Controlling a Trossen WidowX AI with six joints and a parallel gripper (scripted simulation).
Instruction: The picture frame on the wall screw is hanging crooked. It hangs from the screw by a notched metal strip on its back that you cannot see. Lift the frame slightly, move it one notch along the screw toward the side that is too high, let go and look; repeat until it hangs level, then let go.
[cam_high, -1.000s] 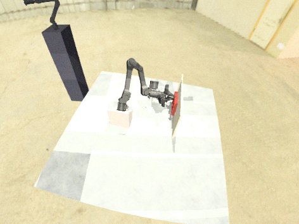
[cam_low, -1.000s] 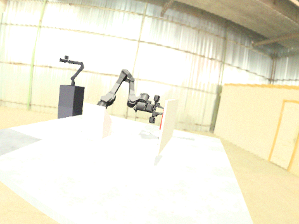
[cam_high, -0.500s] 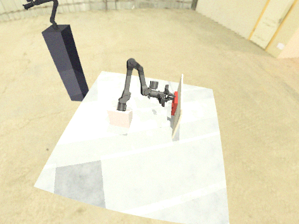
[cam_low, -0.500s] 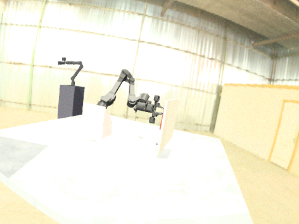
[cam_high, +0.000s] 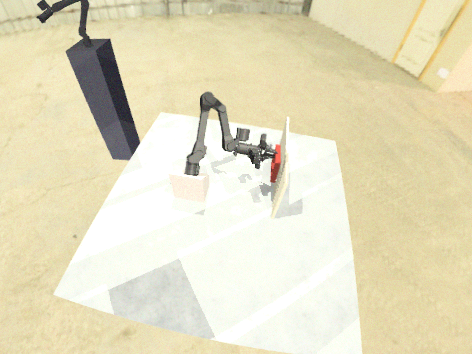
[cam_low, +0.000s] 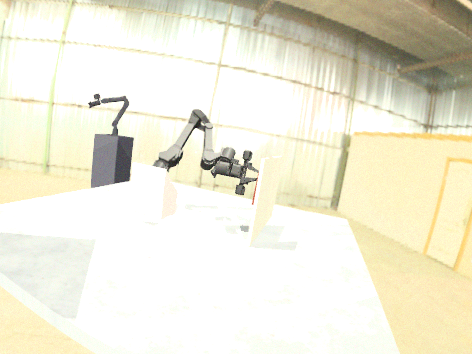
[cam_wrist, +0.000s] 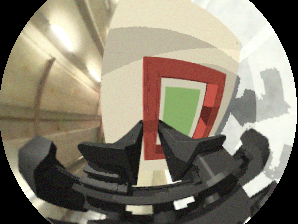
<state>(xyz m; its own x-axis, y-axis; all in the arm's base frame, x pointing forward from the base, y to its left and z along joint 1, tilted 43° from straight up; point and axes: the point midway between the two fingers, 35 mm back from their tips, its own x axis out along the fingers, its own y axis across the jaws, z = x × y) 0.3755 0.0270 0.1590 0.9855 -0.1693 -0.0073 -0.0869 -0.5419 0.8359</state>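
Right now my gripper tip is 1 cm short of the picture frame, 1 cm to the left of it and 5 cm above it. Round my gripper tip: wall panel 2 cm ahead, 2 cm to the right, 6 cm below.
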